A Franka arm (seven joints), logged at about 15 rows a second.
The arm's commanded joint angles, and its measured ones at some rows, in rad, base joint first. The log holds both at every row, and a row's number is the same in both.
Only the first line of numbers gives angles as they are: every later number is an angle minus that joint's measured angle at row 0.
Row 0, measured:
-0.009 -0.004 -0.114 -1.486 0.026 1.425 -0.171
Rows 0 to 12, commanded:
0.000 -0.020 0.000 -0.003 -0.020 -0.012 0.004
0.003 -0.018 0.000 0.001 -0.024 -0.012 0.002
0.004 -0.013 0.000 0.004 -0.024 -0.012 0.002
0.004 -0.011 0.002 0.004 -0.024 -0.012 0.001
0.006 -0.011 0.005 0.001 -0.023 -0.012 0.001
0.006 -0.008 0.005 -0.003 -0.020 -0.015 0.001
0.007 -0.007 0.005 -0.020 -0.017 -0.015 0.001
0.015 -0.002 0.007 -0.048 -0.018 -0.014 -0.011
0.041 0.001 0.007 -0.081 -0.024 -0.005 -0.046
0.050 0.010 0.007 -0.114 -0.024 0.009 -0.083
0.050 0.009 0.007 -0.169 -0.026 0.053 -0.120
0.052 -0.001 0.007 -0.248 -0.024 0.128 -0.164
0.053 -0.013 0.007 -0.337 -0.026 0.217 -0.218
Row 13, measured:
0.049 0.019 0.012 -0.179 -0.016 0.089 -0.124
